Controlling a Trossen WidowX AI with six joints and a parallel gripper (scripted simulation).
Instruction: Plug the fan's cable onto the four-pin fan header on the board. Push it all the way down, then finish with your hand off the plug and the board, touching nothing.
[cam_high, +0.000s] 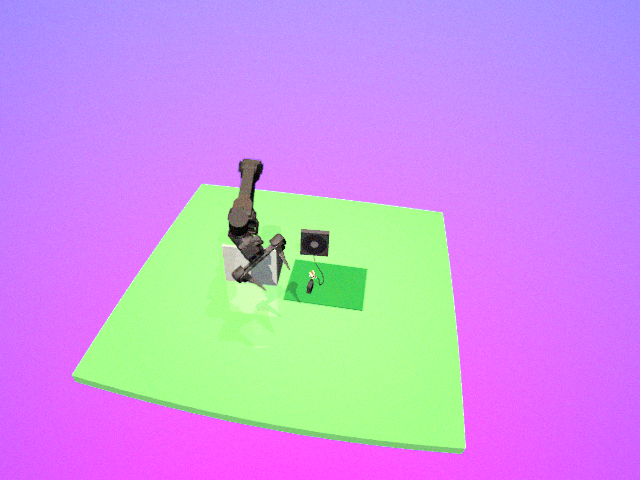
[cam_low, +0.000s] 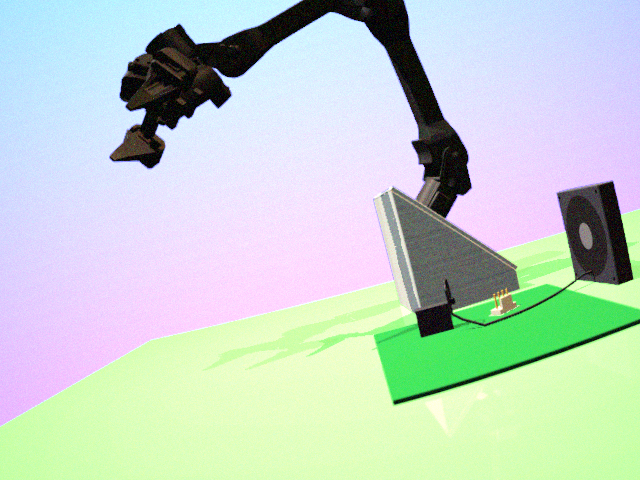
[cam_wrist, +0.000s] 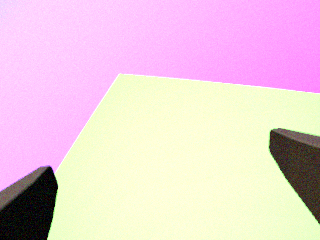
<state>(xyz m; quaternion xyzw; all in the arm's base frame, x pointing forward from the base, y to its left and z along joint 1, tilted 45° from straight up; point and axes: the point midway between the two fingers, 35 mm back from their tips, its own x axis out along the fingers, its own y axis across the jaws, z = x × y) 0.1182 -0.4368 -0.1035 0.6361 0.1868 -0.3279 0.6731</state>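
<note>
Now: the dark fan plug 31 cm to the left of my gripper tip, 31 cm below it and 10 cm ahead of it. From my gripper tip the other things lie so: black fan (53 cm to the left, 28 cm below, 11 cm ahead); dark green board (35 cm to the left, 35 cm below, 17 cm ahead).
</note>
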